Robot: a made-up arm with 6 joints. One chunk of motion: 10 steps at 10 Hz.
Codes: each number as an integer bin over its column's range. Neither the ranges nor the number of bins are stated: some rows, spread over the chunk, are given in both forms.
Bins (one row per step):
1: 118 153 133 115 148 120
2: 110 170 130 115 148 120
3: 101 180 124 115 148 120
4: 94 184 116 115 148 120
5: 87 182 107 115 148 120
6: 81 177 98 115 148 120
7: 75 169 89 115 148 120
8: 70 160 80 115 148 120
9: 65 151 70 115 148 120
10: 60 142 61 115 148 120
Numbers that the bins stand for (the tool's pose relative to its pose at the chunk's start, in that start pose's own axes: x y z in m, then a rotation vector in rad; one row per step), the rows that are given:
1: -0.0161 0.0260 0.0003 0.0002 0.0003 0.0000
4: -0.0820 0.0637 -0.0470 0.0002 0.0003 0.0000
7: -0.1341 0.0455 -0.1222 0.0002 0.0003 0.0000
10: -0.1753 0.0126 -0.2002 0.0002 0.0003 0.0000
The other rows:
2: -0.0380 0.0467 -0.0080 0.0002 0.0003 0.0000
3: -0.0627 0.0588 -0.0247 0.0002 0.0003 0.0000
5: -0.1012 0.0613 -0.0721 0.0002 0.0003 0.0000
6: -0.1176 0.0552 -0.0971 0.0002 0.0003 0.0000
8: -0.1478 0.0345 -0.1473 0.0002 0.0003 0.0000
9: -0.1616 0.0236 -0.1751 0.0002 0.0003 0.0000

